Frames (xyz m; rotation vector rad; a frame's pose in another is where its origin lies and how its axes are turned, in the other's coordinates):
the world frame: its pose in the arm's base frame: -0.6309 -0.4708 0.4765 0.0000 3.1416 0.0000
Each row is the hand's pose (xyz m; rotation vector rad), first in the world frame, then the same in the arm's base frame.
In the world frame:
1: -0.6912 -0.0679 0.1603 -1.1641 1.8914 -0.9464
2: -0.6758 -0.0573 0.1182 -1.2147 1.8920 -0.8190
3: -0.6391 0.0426 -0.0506 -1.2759 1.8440 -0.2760
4: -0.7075 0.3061 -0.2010 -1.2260 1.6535 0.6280
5: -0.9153 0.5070 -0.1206 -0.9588 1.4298 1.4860
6: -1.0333 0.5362 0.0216 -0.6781 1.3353 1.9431
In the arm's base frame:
1: 0.0603 -0.5387 0.3162 0.8061 -0.7827 -0.9915
2: 0.0449 -0.5281 0.3583 0.6999 -0.8034 -1.0380
3: 0.0082 -0.4282 0.5271 0.2425 -0.9373 -1.1210
4: 0.0766 -0.1647 0.6775 -0.5774 -1.0675 -1.1273
5: 0.2844 0.0362 0.5971 -1.3914 -0.9862 -0.8978
6: 0.4024 0.0654 0.4549 -1.7935 -0.8116 -0.6259

